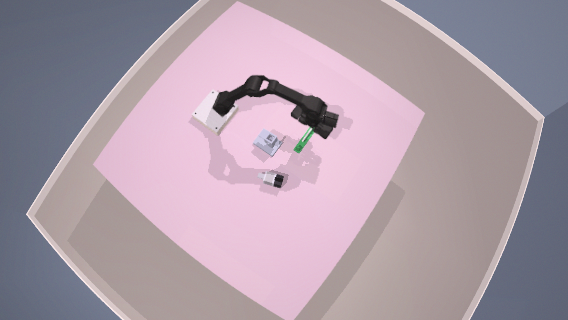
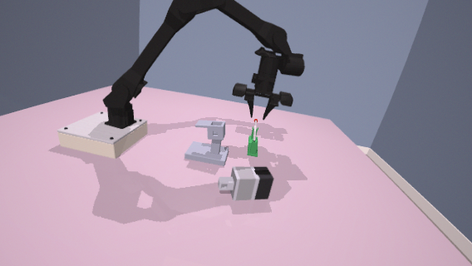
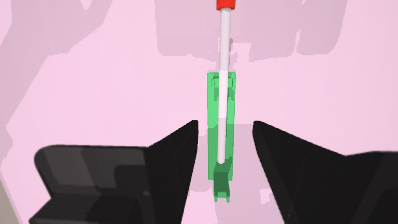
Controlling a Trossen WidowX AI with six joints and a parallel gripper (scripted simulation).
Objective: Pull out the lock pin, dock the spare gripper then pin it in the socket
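Now: gripper tip 60 mm above the green see-through block, 40 mm to the left of it and 10 mm short of it. The rest, counted from my gripper tip: mount socket: 160 mm to the right, 100 mm behind, 30 mm below; spare gripper: 280 mm to the right, 60 mm below, 20 mm ahead.
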